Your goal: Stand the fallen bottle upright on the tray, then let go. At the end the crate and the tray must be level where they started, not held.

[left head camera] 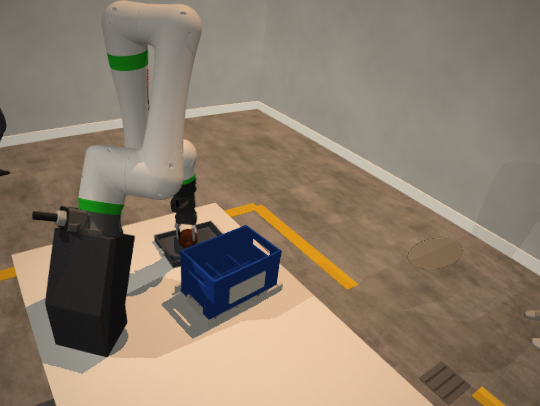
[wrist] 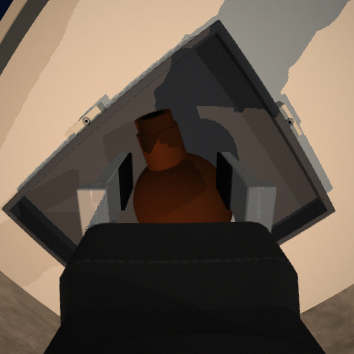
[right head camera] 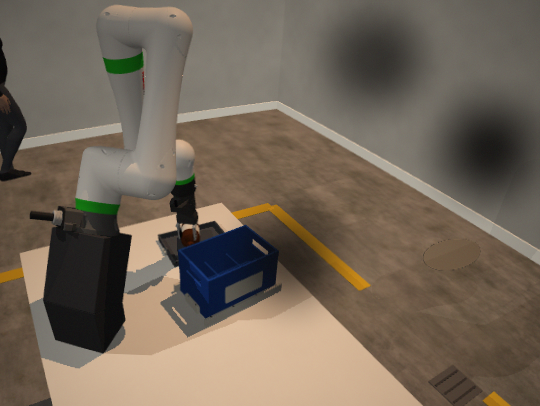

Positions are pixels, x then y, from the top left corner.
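Dark grey tray: visible in the left head camera view, the right head camera view and the wrist view (220, 104). On the tray, (left head camera: 167, 242) and (right head camera: 170, 241) are the same spot.
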